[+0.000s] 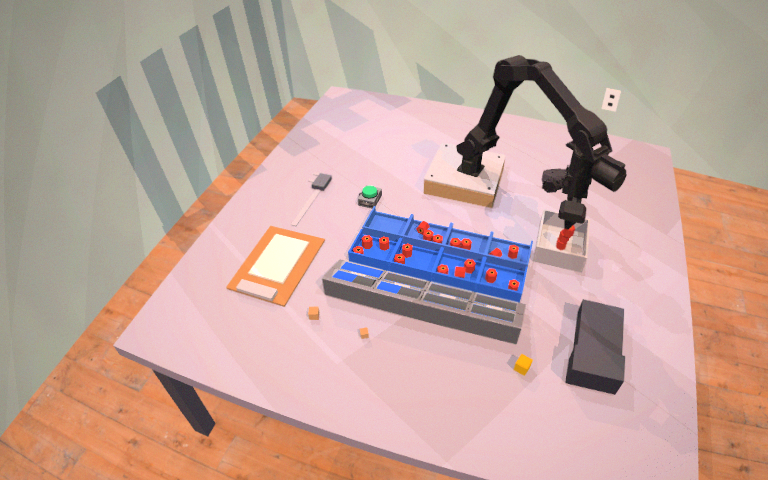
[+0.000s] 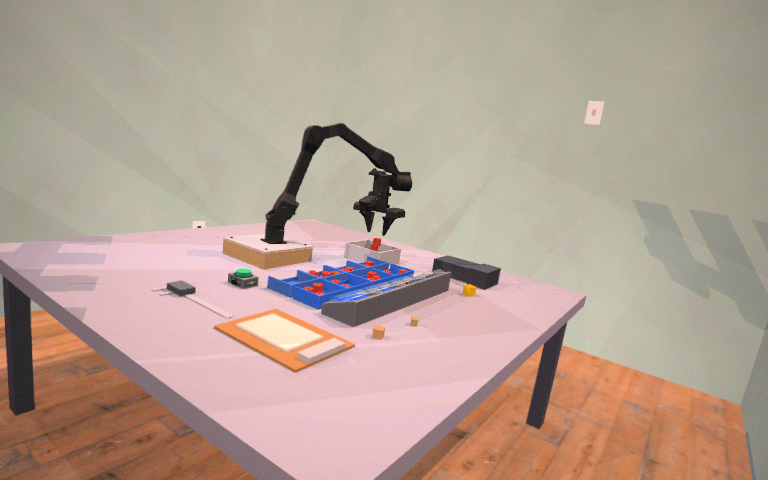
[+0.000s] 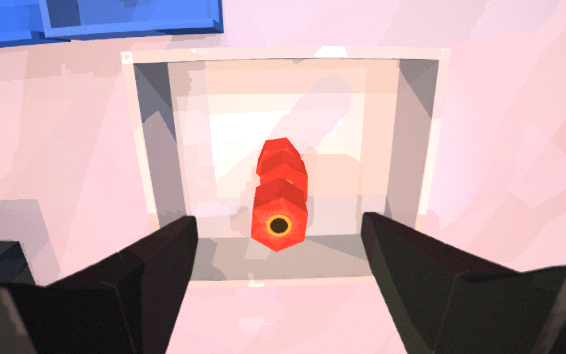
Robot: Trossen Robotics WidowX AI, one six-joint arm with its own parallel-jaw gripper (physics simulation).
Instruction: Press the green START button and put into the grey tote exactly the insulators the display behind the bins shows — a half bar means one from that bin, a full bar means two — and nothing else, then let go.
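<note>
My gripper (image 1: 570,227) (image 2: 377,232) (image 3: 280,225) is open above the grey tote (image 1: 557,259) (image 2: 356,252) (image 3: 270,53). Red insulators (image 1: 561,243) (image 2: 376,243) (image 3: 279,200) are at the middle of the tote, one above another; the upper one is upright with its hole facing up, clear of both fingers. Whether they touch is unclear. The blue bins (image 1: 386,223) (image 2: 306,296) (image 3: 135,28) hold several red insulators; the far left bin is empty. The display (image 1: 421,305) (image 2: 396,301) shows a full blue bar far left, half bars near left and near second. The START button (image 1: 369,191) (image 2: 243,272) is green.
A dark stepped block (image 1: 599,345) (image 2: 465,271) and a yellow cube (image 1: 522,364) (image 2: 468,290) are to the tote's near side. Two orange cubes, a clipboard (image 1: 235,281) (image 2: 226,328) and a dark plug-like item (image 1: 321,181) (image 2: 181,288) lie around the bins and display.
</note>
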